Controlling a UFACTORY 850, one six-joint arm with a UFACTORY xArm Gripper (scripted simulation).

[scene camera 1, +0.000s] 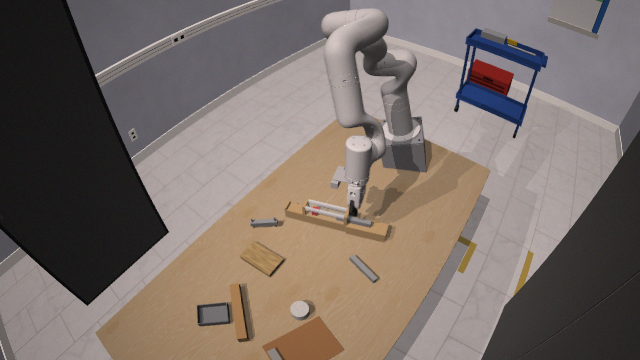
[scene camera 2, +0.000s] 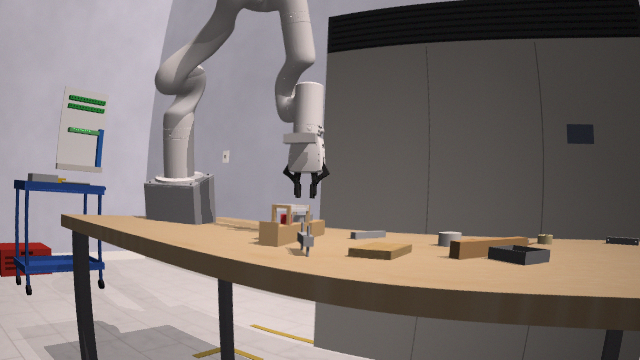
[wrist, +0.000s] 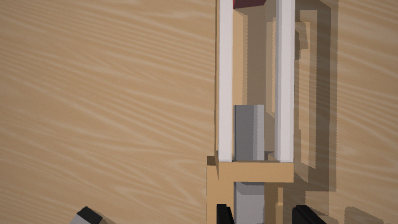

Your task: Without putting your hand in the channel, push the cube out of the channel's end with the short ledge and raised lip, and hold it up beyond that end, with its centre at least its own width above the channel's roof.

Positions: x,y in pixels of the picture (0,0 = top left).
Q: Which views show the dark tray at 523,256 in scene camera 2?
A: Scene camera 1 and scene camera 2 only.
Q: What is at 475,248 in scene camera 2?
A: A long wooden bar.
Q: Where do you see a dark tray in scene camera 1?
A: At 216,313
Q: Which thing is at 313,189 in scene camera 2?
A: The gripper.
